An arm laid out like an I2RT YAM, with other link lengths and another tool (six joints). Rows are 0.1 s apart.
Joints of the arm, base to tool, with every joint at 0 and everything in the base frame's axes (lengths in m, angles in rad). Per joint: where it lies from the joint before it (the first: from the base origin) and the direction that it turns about. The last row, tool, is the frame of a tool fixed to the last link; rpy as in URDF.
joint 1: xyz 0 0 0.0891 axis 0 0 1
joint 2: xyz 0.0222 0.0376 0.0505 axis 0 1 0
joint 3: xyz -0.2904 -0.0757 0 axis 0 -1 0
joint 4: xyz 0.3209 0.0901 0.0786 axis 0 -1 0
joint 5: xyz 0.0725 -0.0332 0.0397 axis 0 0 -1
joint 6: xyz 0.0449 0 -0.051 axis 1 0 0
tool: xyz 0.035 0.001 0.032 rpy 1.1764 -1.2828 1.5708
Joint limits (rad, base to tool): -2.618..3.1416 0..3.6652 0..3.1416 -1.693..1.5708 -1.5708..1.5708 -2.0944..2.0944
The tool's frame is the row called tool.
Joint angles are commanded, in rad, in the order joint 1, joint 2, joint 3, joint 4, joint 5, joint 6. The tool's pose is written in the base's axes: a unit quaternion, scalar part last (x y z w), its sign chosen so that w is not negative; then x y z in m. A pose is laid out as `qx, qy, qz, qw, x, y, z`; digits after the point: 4 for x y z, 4 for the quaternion.
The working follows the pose.
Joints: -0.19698, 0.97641, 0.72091, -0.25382, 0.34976, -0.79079
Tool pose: 0.7083, 0.2164, 0.3605, 0.5671, 0.3271, -0.0516, 0.3084
Where each joint sits with the arm in this pose, in the base's axes (m; each line is computed from the numbers above, not from the rounded line before):
joint 1: 0.0000 0.0000 0.0891
joint 2: 0.0291 0.0325 0.1396
joint 3: -0.1452 -0.0099 0.3802
joint 4: 0.1964 0.0138 0.3751
joint 5: 0.2710 -0.0349 0.3745
joint 6: 0.2797 -0.0523 0.3094
the tool: 0.3271 -0.0516 0.3084

